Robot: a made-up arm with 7 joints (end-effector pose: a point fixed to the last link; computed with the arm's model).
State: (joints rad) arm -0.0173 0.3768 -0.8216 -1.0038 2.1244 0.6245 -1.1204
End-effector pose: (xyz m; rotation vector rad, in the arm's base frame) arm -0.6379 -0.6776 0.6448 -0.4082 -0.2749 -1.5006
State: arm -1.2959 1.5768 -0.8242 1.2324 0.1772 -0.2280 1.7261
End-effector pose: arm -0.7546 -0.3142 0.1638 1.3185 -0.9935 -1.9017
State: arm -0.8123 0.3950 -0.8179 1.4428 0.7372 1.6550 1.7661
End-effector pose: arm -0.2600 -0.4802 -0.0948 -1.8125 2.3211 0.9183
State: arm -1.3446 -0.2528 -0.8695 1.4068 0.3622 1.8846 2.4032
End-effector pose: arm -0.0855 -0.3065 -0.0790 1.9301 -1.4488 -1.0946
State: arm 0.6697 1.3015 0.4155 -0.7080 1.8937 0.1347 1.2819
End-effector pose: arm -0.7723 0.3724 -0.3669 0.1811 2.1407 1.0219
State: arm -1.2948 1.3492 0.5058 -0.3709 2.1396 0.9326 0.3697
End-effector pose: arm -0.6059 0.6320 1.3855 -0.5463 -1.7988 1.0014
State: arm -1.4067 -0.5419 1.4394 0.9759 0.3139 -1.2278 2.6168
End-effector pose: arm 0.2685 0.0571 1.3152 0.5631 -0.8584 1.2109
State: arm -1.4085 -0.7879 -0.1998 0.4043 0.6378 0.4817 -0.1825
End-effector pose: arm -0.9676 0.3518 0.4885 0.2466 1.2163 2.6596
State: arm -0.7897 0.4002 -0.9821 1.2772 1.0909 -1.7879 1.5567
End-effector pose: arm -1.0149 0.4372 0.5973 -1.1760 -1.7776 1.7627
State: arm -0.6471 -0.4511 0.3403 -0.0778 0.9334 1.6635 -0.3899
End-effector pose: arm 0.0049 -0.5123 0.0105 -1.7971 1.5526 0.8929
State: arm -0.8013 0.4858 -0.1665 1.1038 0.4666 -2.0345 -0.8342
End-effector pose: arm -0.4839 -0.0573 1.3308 -1.8932 0.2201 -1.9859
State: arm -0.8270 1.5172 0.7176 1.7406 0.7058 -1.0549 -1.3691
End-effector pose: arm 0.3110 0.0472 1.0132 1.7296 -1.0492 0.5054
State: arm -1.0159 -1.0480 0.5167 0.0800 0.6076 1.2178 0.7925
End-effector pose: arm -0.4235 -0.3478 -0.1708 1.6222 -0.2249 -1.7965
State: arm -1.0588 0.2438 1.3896 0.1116 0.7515 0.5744 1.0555
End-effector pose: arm -0.6875 -0.1928 1.4507 -0.8164 -0.4888 -2.0585
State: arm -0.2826 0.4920 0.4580 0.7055 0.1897 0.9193 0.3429
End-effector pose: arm -0.6339 0.2507 -0.2503 -0.8120 1.4302 1.6920
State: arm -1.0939 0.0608 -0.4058 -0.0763 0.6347 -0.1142 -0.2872
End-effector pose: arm -0.9823 0.1428 0.3533 0.1813 2.1275 1.8402
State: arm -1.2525 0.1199 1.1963 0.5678 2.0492 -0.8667 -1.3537
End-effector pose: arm -0.4641 0.5757 0.4501 1.5990 1.3651 -2.2147
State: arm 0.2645 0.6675 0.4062 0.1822 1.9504 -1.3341 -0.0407
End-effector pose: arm 0.0418 0.6730 0.6923 0.8611 0.0125 1.1609
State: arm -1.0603 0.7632 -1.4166 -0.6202 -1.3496 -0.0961 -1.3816
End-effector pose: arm -0.7668 -0.4674 0.7302 0.2371 -2.9786 -0.5397
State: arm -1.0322 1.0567 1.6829 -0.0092 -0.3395 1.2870 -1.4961
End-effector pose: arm -0.5341 0.6756 0.4611 1.7433 1.7020 0.1260
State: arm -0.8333 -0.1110 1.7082 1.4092 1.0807 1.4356 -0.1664
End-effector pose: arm -0.8561 0.3308 1.2090 -0.9423 -2.3622 -0.6198
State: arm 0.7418 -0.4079 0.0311 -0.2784 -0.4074 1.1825 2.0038
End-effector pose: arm 0.5272 0.1390 0.7820 1.3111 -0.3160 1.1170
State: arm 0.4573 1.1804 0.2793 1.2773 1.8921 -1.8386 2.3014
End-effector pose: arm -0.2510 0.3414 1.1336 -1.2508 -0.7151 -0.3144
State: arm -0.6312 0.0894 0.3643 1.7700 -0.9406 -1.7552 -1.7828
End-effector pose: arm -0.8632 -0.0925 0.7557 -0.6119 -0.8863 -2.1166
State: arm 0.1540 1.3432 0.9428 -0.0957 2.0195 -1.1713 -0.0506
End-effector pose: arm 0.2978 0.4220 0.4394 1.4912 0.2555 0.3752
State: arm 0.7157 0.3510 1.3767 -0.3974 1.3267 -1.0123 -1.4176
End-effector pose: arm -0.5995 0.5113 0.1181 1.6156 1.6271 0.3037
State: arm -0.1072 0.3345 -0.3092 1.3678 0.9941 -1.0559 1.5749
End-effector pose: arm -0.8294 0.7094 0.3444 -1.5921 -1.3141 1.6691
